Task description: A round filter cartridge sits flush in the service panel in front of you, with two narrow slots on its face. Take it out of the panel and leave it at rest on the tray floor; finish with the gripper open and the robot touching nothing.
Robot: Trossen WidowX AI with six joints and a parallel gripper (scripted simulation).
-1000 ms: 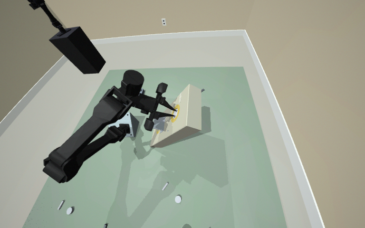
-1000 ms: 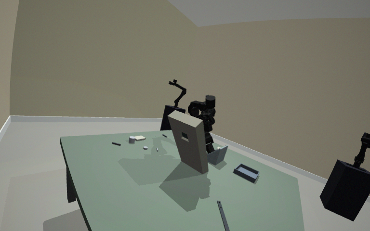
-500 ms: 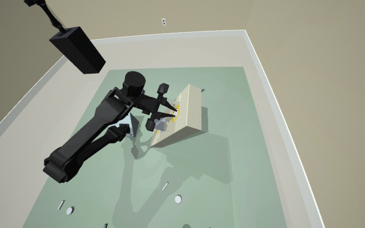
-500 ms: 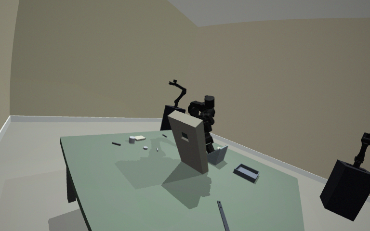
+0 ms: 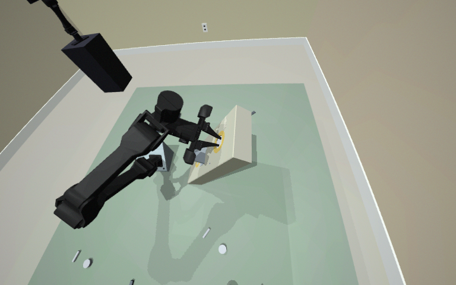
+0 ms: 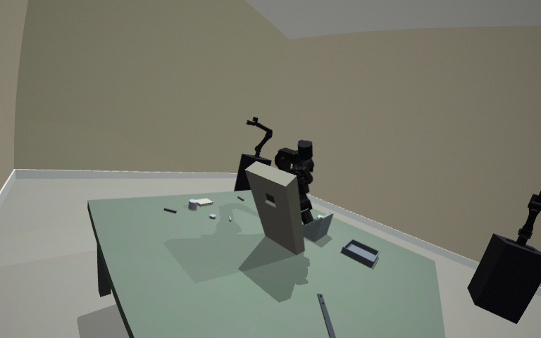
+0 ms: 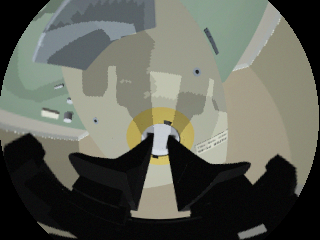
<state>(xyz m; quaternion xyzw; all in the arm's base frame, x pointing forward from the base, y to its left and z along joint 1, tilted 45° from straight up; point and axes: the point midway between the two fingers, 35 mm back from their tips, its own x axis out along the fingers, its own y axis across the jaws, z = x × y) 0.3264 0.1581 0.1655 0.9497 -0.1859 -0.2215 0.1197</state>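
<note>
Now: the round filter cartridge 10 mm below my gripper tip and 10 mm ahead of it. Also, from my gripper tip: shallow grey tray: 420 mm behind, 290 mm to the left, 250 mm below; beige service panel: 80 mm below, 40 mm behind.
</note>
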